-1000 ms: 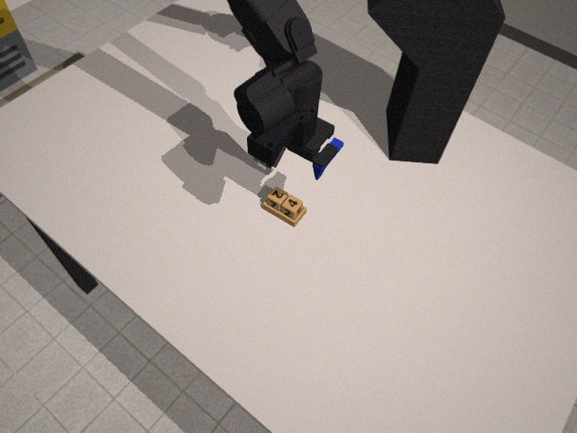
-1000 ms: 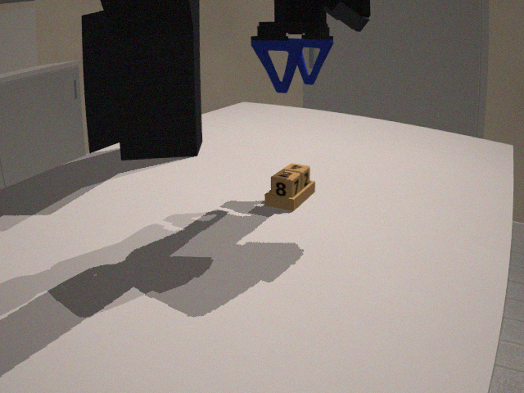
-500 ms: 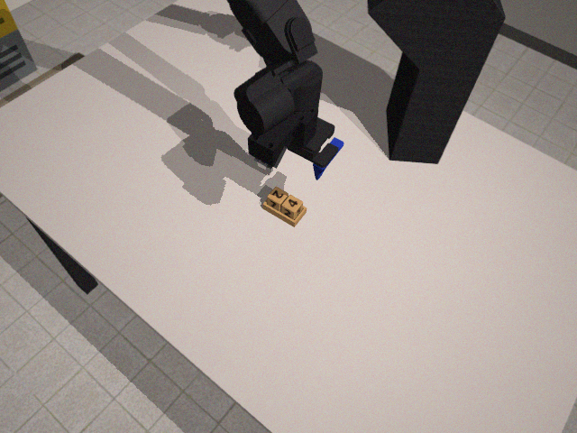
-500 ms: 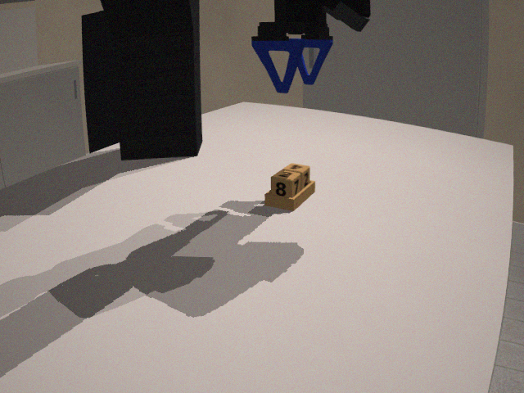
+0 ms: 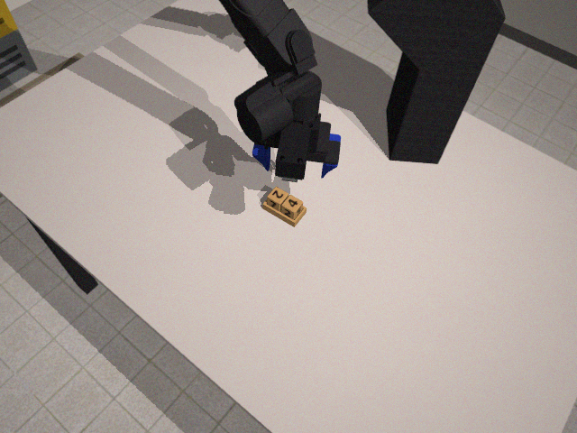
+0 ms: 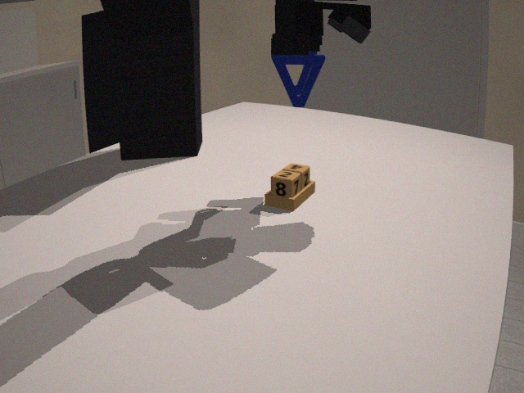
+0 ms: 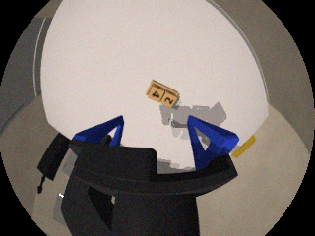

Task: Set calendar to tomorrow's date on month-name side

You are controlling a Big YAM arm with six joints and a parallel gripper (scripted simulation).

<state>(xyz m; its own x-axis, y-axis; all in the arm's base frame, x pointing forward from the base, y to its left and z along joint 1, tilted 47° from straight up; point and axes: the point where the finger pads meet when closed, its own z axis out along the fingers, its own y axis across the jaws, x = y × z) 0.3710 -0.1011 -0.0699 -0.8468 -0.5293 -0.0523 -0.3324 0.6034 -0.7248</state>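
My gripper is now 12 cm above the wooden digit cube and 4 cm to the left of it. From my hand the other things lie so: wooden tray (14 cm below, 2 cm to the right).
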